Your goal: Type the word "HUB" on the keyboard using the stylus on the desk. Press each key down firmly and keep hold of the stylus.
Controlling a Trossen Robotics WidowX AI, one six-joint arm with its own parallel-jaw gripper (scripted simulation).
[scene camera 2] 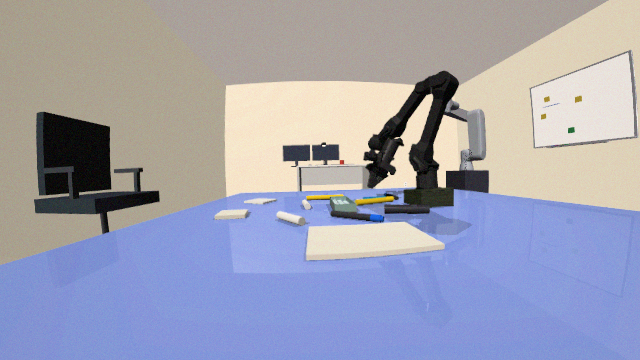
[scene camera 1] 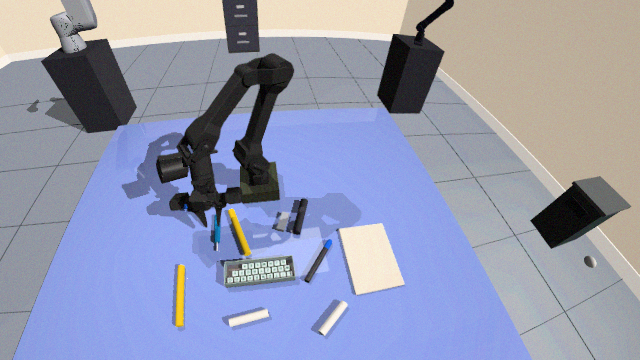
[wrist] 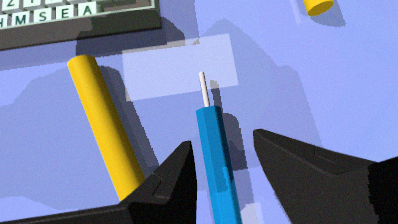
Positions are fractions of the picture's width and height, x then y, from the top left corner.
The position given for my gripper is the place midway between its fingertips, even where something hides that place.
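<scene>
Yellow cylinder (wrist: 0.28, 0.61). A notepad (scene camera 2: 0.61, 0.66). Also the notepad (scene camera 1: 0.58, 0.73); out of frame in the wrist view. My gripper (scene camera 2: 0.58, 0.52). Again my gripper (wrist: 0.56, 0.64).
</scene>
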